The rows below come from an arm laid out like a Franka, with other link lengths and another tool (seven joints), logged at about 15 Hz.
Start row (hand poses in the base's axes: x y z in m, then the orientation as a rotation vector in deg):
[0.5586 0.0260 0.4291 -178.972 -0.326 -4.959]
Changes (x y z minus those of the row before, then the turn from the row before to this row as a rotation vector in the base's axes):
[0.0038 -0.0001 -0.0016 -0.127 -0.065 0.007]
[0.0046 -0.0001 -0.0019 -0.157 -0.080 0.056]
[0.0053 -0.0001 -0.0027 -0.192 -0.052 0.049]
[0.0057 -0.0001 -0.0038 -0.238 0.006 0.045]
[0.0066 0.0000 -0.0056 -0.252 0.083 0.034]
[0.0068 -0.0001 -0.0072 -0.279 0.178 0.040]
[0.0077 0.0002 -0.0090 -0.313 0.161 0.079]
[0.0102 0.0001 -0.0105 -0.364 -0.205 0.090]
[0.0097 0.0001 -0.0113 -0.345 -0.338 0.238]
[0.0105 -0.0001 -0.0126 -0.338 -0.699 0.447]
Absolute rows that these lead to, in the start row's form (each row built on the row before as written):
[0.5624 0.0259 0.4275 -179.096 -0.344 -5.064]
[0.5670 0.0258 0.4256 -179.248 -0.440 -5.192]
[0.5723 0.0257 0.4229 -179.436 -0.526 -5.278]
[0.5780 0.0256 0.4191 -179.673 -0.608 -5.274]
[0.5846 0.0256 0.4135 179.923 0.674 5.149]
[0.5914 0.0255 0.4063 179.654 0.748 4.860]
[0.5991 0.0257 0.3973 179.350 0.884 4.598]
[0.6093 0.0258 0.3868 178.978 1.036 4.907]
[0.6190 0.0259 0.3755 178.620 1.415 5.425]
[0.6295 0.0258 0.3629 178.247 2.112 6.506]

